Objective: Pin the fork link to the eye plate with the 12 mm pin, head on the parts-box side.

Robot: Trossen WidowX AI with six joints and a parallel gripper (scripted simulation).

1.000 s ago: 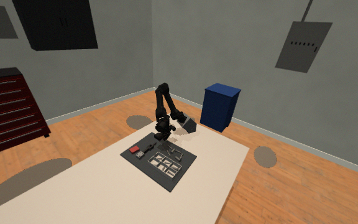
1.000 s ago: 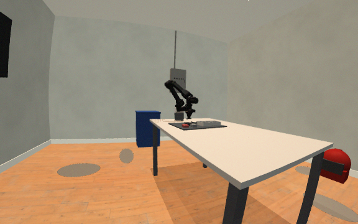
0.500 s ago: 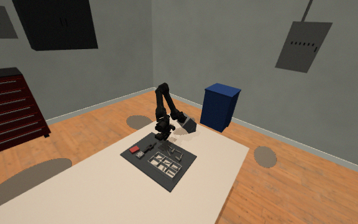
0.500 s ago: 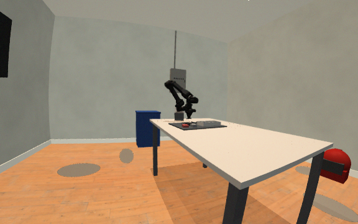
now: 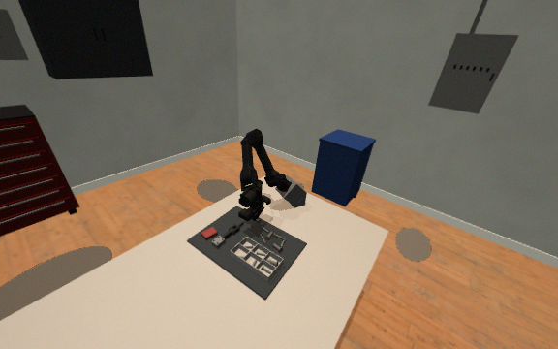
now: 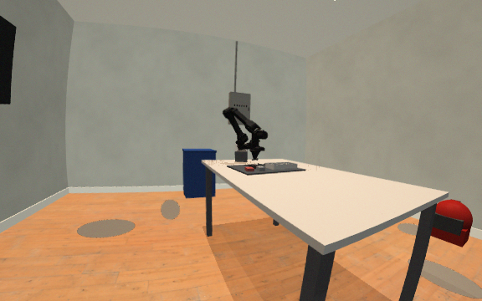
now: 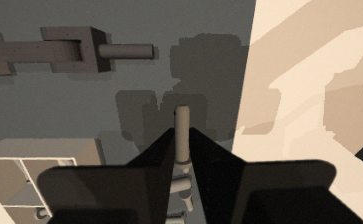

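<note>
Right now my hand is 12 cm short of the eye plate, 7 cm above it and 6 cm to the left of it. The rest, counted from my hand: fork link 8 cm ahead, 7 cm below, 6 cm to the right; dark mat 10 cm ahead, 9 cm below, 4 cm to the left; grey block 19 cm ahead, 6 cm to the right, 6 cm below.
</note>
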